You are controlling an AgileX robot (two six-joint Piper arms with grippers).
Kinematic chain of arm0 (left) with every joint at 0, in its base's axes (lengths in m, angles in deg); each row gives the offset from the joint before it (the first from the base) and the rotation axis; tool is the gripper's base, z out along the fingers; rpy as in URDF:
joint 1: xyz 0 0 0.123 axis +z
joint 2: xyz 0 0 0 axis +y
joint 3: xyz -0.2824 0 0.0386 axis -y
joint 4: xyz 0.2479 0 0.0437 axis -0.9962 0 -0.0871
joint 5: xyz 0 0 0 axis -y
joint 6: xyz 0.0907 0 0.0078 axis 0.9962 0 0.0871
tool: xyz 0 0 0 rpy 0 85 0
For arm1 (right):
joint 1: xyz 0 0 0.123 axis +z
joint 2: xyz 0 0 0 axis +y
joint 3: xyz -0.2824 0 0.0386 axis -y
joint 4: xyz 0.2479 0 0.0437 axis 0.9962 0 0.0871
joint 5: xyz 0 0 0 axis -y
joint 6: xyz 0.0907 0 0.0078 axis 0.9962 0 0.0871
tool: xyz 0 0 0 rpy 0 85 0
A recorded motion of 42 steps. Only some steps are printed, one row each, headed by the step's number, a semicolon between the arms.
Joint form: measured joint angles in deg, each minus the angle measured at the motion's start. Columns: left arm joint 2, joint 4, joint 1, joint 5, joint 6, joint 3; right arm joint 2, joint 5, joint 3, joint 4, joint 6, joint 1.
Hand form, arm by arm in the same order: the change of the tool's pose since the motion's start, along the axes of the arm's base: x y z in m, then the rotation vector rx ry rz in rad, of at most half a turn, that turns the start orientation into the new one. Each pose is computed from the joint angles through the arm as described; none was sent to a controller.
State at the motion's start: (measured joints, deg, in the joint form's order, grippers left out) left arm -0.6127 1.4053 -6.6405 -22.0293 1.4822 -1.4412; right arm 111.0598 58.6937 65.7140 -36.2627 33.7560 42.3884
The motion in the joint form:
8: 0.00 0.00 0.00 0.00 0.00 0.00; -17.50 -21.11 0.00 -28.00 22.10 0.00
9: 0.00 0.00 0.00 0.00 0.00 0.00; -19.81 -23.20 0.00 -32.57 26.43 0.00
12: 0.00 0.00 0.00 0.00 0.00 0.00; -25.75 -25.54 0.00 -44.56 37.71 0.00
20: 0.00 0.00 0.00 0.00 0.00 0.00; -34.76 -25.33 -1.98 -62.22 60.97 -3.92
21: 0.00 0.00 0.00 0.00 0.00 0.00; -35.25 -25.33 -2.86 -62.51 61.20 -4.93
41: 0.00 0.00 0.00 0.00 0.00 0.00; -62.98 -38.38 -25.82 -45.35 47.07 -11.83
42: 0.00 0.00 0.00 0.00 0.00 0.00; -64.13 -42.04 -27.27 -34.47 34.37 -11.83
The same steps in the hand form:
8: 0.0000 0.0000 0.0000 0.0000 0.0000 0.0000; -0.0381 -0.0294 0.0753 -0.2759 -0.0482 0.0346
9: 0.0000 0.0000 0.0000 0.0000 0.0000 0.0000; -0.0436 -0.0354 0.0848 -0.3039 -0.0510 0.0273
12: 0.0000 0.0000 0.0000 0.0000 0.0000 0.0000; -0.0613 -0.0517 0.1100 -0.3485 -0.0725 0.0295
20: 0.0000 0.0000 0.0000 0.0000 0.0000 0.0000; -0.0774 -0.0936 0.1338 -0.3880 0.0358 -0.0214
21: 0.0000 0.0000 0.0000 0.0000 0.0000 0.0000; -0.0756 -0.0988 0.1311 -0.3946 0.0452 -0.0378
41: 0.0000 0.0000 0.0000 0.0000 0.0000 0.0000; -0.1421 -0.1999 0.1226 -0.2245 -0.0123 -0.4057
42: 0.0000 0.0000 0.0000 0.0000 0.0000 0.0000; -0.1410 -0.2069 0.1214 -0.2118 -0.0561 -0.4884

